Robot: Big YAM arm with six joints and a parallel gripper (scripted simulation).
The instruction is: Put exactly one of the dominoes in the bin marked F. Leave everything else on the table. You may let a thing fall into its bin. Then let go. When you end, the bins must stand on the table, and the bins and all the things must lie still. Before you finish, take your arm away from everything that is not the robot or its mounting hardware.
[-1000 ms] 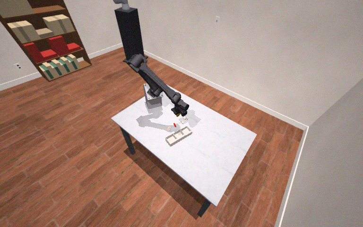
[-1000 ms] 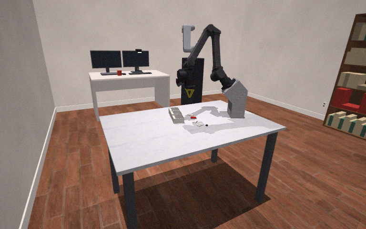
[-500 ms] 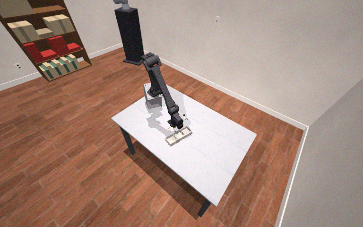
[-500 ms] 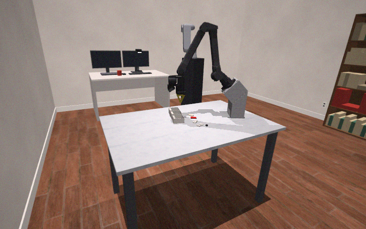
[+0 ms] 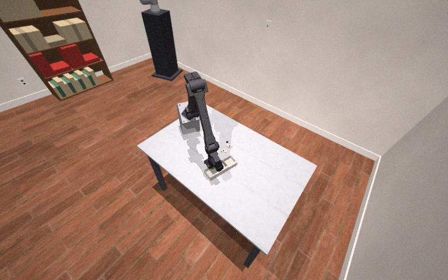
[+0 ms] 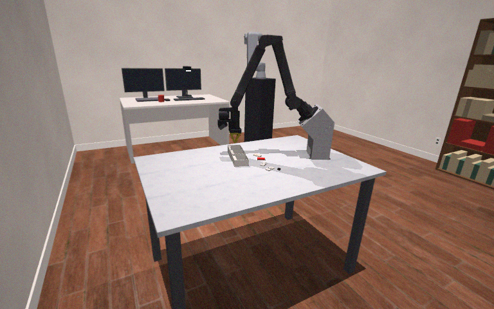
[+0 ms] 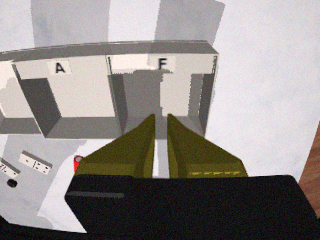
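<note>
The long bin lies 50 mm ahead of my hand, 70 mm to the left of it and 60 mm below it. Round my hand: tiny black piece: 350 mm to the left, 80 mm below; white domino: 30 mm ahead, 310 mm to the left, 80 mm below; small red piece: 40 mm behind, 190 mm to the left, 80 mm below.
</note>
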